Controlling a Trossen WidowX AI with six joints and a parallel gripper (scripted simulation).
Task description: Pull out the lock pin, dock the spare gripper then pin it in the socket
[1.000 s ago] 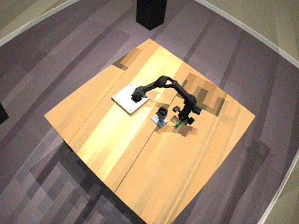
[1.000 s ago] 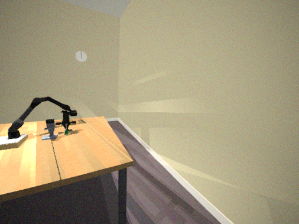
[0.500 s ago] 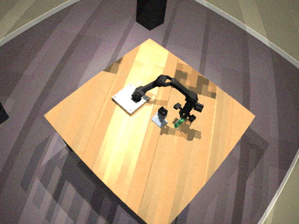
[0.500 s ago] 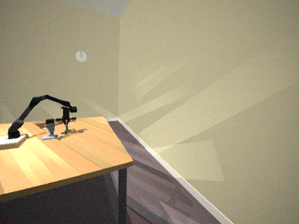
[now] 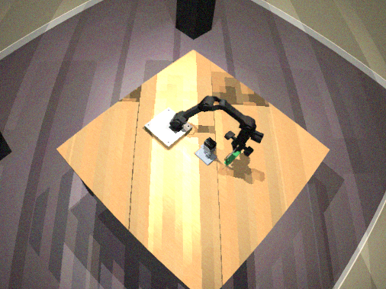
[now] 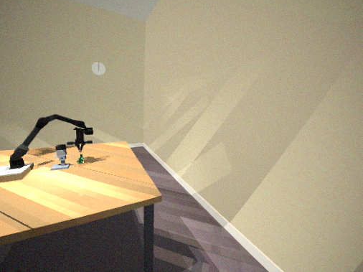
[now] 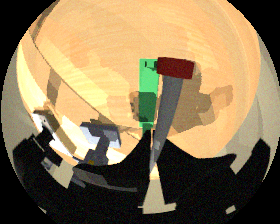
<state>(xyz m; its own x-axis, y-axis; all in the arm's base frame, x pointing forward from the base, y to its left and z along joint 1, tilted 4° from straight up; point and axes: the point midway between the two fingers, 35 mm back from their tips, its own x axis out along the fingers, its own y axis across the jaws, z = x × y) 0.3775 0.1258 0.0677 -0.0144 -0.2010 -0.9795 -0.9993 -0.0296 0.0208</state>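
My gripper tip is 50 mm above the green strip and 10 mm to the right of it. The rest, counted from my gripper tip: spare gripper (110 mm to the right, 110 mm behind, 50 mm above); then grey mount (120 mm behind, 110 mm to the right, 20 mm below).
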